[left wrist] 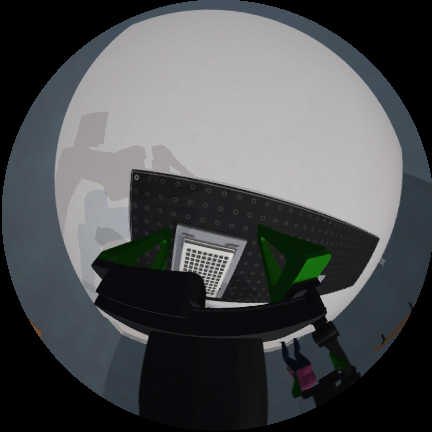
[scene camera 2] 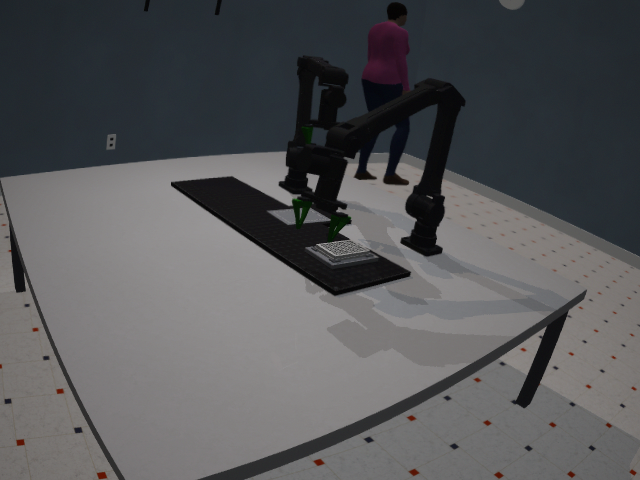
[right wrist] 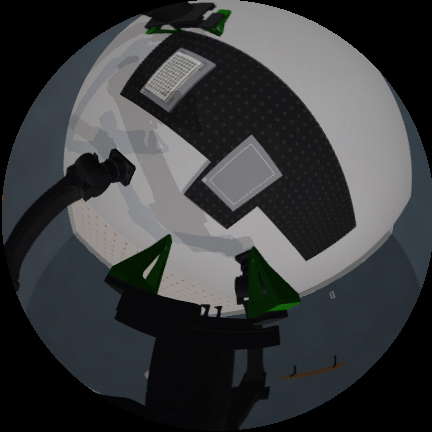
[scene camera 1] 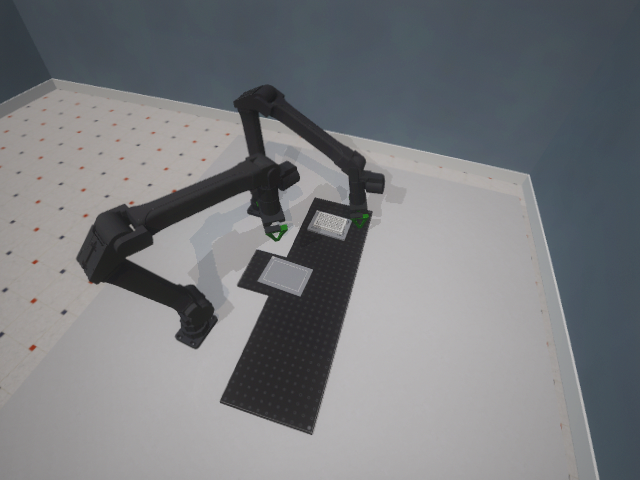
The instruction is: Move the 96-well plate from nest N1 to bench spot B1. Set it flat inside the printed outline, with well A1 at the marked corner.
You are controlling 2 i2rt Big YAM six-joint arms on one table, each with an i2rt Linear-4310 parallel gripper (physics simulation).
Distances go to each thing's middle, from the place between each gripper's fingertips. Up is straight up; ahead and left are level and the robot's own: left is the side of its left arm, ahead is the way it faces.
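Labels:
Counting from my right hand, I see the grey rectangle (scene camera 1: 279,273) 220 mm below, 40 mm ahead and 20 mm to the right. Going by their middles, the grey rectangle is the nearest to my right hand of the things named here. The white well plate (left wrist: 209,260) is 200 mm below my right hand, 280 mm to the left of it and 150 mm ahead of it.
As for the white well plate, my left gripper is 60 mm above it and 120 mm past it. The grey rectangle, measured from my left hand, is 70 mm below, 220 mm behind and 290 mm to the right. By its middle, the grey rectangle is nearer to my right hand than to my left gripper.

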